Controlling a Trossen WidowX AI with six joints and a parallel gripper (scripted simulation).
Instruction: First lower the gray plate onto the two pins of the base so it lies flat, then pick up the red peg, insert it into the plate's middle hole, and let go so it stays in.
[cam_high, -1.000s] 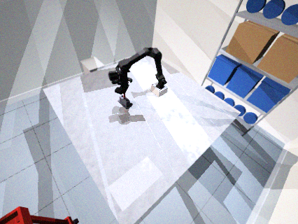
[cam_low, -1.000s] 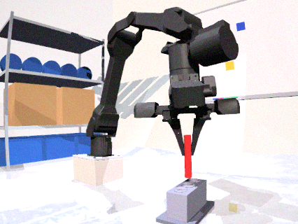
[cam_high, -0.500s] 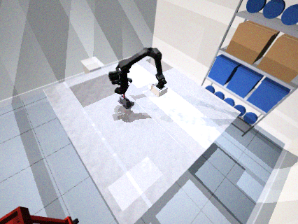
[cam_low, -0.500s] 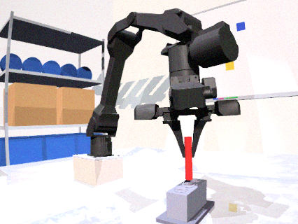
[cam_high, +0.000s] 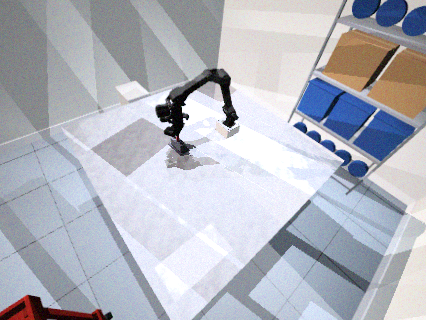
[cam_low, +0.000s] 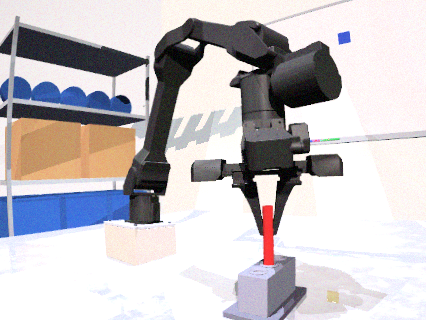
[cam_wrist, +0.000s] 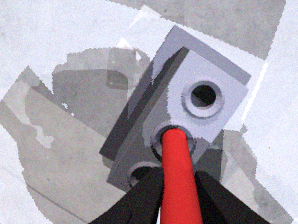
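My gripper tip is right at the red peg. From my gripper tip the other things lie so: base: 9 cm below; then gray plate: 5 cm below.
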